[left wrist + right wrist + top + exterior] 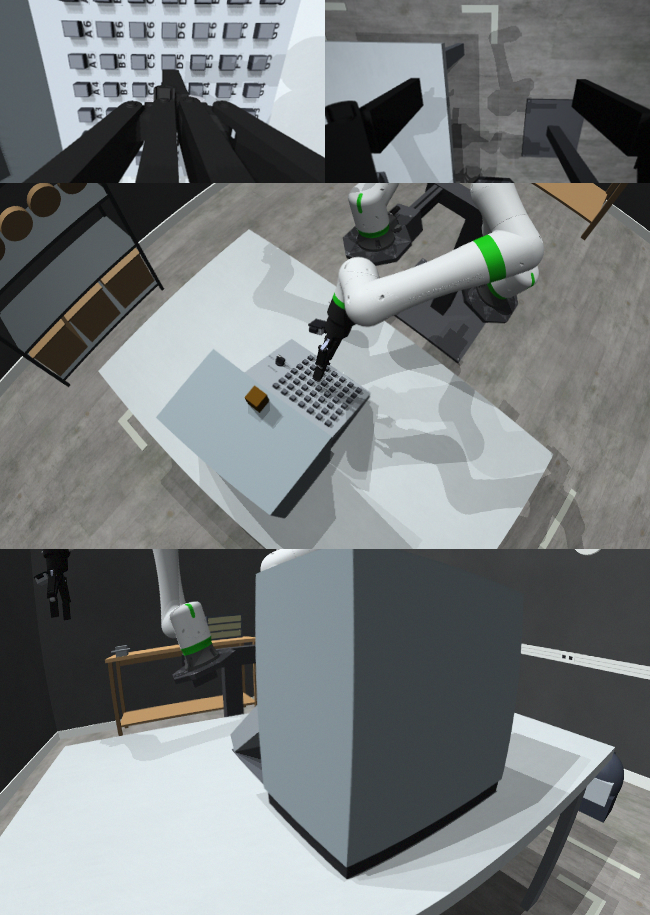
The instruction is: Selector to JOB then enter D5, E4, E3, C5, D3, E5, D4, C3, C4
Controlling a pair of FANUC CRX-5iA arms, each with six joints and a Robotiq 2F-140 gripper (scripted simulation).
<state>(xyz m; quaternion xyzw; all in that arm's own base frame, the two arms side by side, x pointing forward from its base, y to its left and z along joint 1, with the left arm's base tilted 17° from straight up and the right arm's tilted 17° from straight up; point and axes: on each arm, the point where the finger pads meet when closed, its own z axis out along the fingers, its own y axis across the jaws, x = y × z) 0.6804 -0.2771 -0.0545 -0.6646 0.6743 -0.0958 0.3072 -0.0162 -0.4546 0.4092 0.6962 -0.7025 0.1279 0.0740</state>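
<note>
Right now the key D4 is 6 cm below my left hand, 4 cm ahead of it and 1 cm to the left of it. Round my left hand: key D5 (6 cm below, 3 cm ahead, 2 cm to the right); then key C5 (6 cm ahead, 4 cm below, 3 cm to the right); then key E5 (7 cm below, 2 cm to the right).
</note>
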